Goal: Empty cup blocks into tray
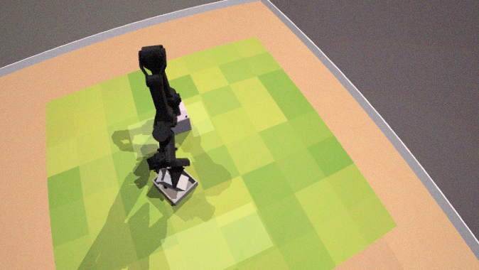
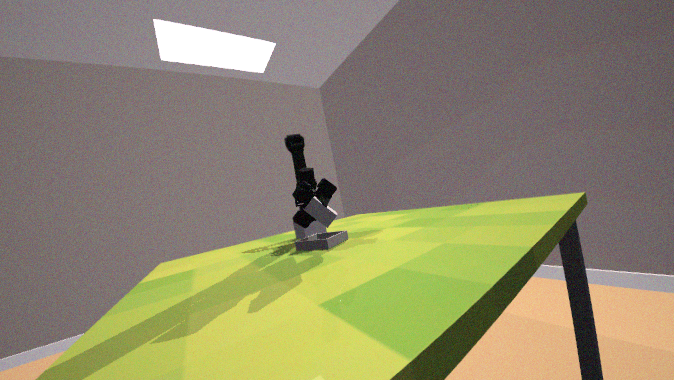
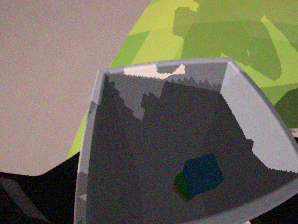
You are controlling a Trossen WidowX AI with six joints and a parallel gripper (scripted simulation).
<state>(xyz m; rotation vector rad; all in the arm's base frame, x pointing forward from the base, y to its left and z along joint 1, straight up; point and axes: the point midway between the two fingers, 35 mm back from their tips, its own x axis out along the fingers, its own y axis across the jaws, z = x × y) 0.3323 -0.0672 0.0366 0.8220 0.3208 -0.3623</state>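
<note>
Now: gripper tip 30 mm past the blue block, 10 mm to the right of it and 10 mm above it. The rest, counted from my gripper tip: grey square cup: 30 mm to the left, 20 mm behind, 10 mm below.
</note>
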